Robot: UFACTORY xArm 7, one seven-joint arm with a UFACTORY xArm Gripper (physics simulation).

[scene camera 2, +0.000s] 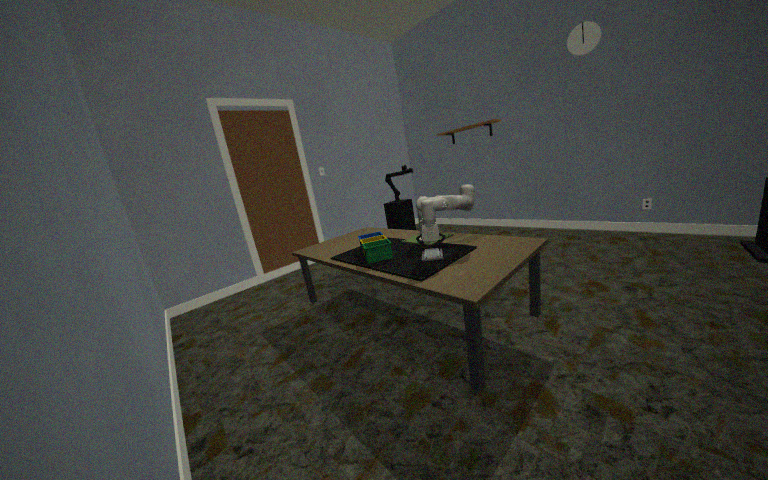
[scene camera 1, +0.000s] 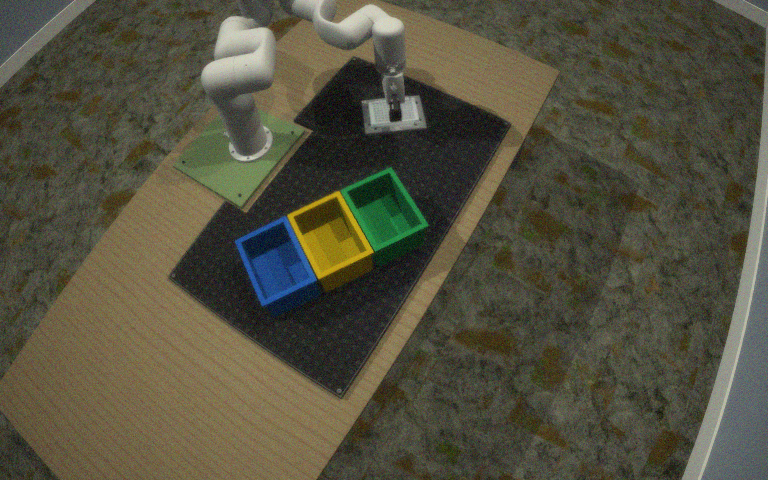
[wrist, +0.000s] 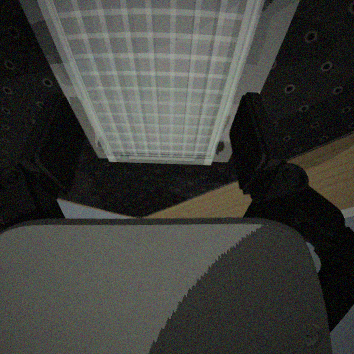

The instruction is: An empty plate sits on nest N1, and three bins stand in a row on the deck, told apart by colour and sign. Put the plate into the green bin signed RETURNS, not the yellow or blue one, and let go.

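Frame: origin at the arm's base, x left, y back, z up, level; metres.
Seen in the pictures: gripper, between the fingertips: (scene camera 2: 431, 250) (scene camera 1: 393, 108) (wrist: 154, 111); arm's base, origin of its link: (scene camera 1: 251, 144).
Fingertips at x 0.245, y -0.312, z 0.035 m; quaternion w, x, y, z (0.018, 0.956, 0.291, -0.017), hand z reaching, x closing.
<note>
Offsets run from my fingertips to a thing's middle. "spot": to the spot under its first point. Level surfaces: height alone.
The white gridded plate @(dy -0.001, dx -0.001, dz -0.014 m) (scene camera 1: 378, 115) (scene camera 2: 432, 253) (wrist: 160, 60) lies flat in the pale nest @(dy +0.000, dx +0.000, dz -0.022 m) (scene camera 1: 391, 130) (wrist: 270, 62). My gripper (scene camera 1: 394, 117) (wrist: 154, 111) points down at the plate. Its black fingers stand wide open, one beyond each long side of the plate in the wrist view, with nothing gripped. The green bin (scene camera 1: 400, 249) (scene camera 2: 378, 252), the yellow bin (scene camera 1: 348, 272) and the blue bin @(spot: dy -0.050, dx -0.572, dz +0.022 m) (scene camera 1: 294, 297) stand side by side. The green bin is nearest the nest. In scene camera 1 the insides of the bins show no plate. No signs are legible.
The bins and nest stand on a black perforated deck @(dz -0.032 m) (scene camera 1: 339, 345) (scene camera 2: 416, 270) on a wooden table @(dz -0.046 m) (scene camera 1: 141, 362) (scene camera 2: 492, 266). The arm's base stands on a green board (scene camera 1: 203, 164). The green bin's walls rise between the nest and the yellow bin.
</note>
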